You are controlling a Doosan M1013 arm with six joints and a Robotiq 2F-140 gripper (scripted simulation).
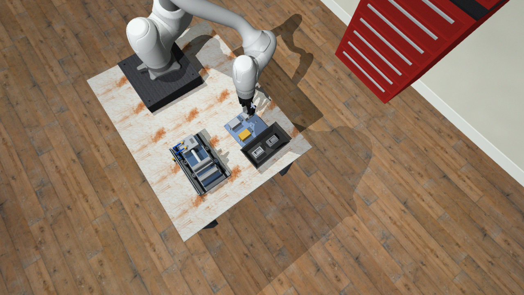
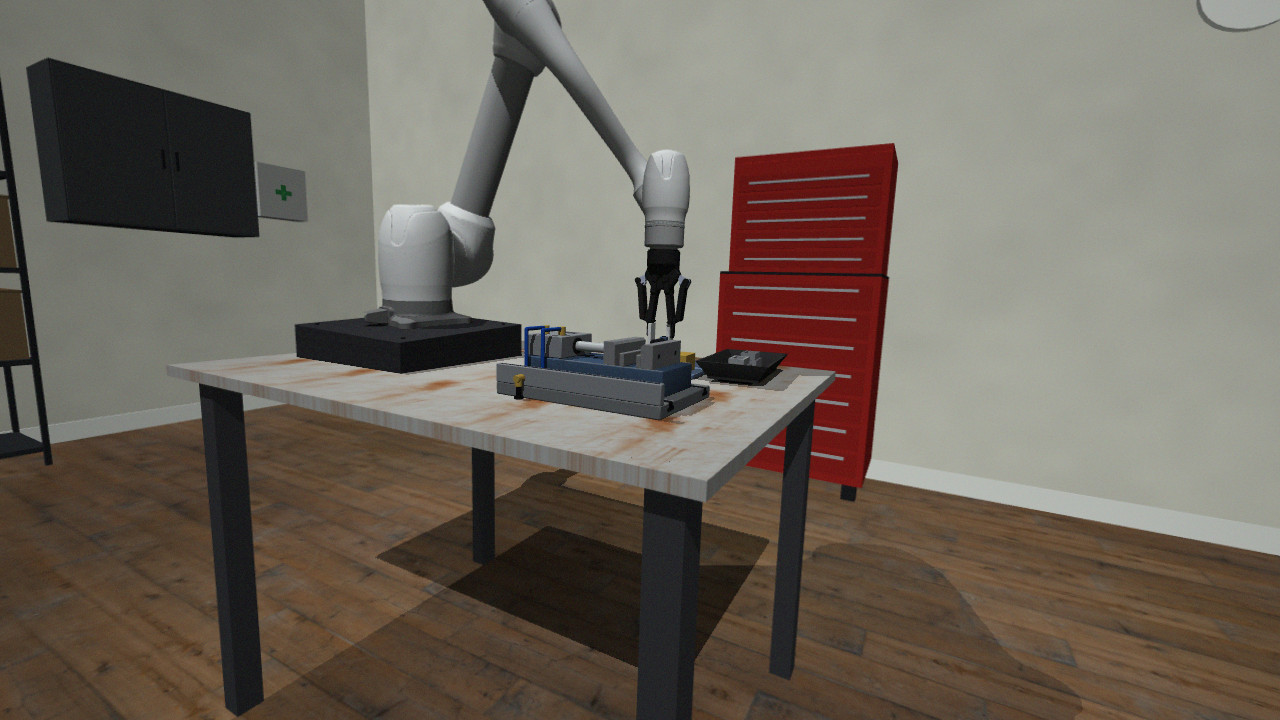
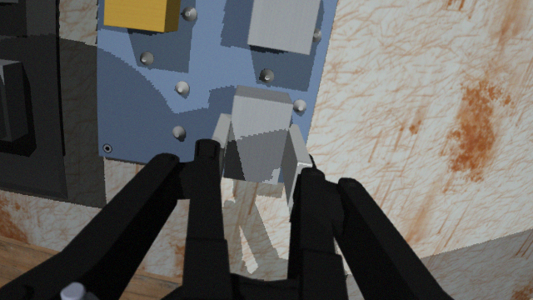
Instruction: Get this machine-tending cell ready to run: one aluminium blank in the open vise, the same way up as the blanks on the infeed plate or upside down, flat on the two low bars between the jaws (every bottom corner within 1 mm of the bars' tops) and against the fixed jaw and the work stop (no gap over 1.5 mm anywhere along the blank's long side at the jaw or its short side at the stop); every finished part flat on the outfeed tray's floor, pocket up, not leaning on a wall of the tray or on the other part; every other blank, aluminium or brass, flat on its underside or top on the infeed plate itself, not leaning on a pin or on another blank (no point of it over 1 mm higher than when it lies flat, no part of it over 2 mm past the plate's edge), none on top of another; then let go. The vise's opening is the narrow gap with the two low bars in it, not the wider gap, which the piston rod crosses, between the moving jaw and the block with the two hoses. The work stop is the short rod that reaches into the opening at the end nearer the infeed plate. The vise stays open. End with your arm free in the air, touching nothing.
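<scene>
My gripper is now 4 cm above the aluminium blank. Round my hand: work stop 19 cm ahead, 29 cm to the right, 3 cm above; then brass blank 11 cm ahead, 7 cm to the right, 4 cm below; then infeed plate 5 cm ahead, 4 cm to the right, 6 cm below.
</scene>
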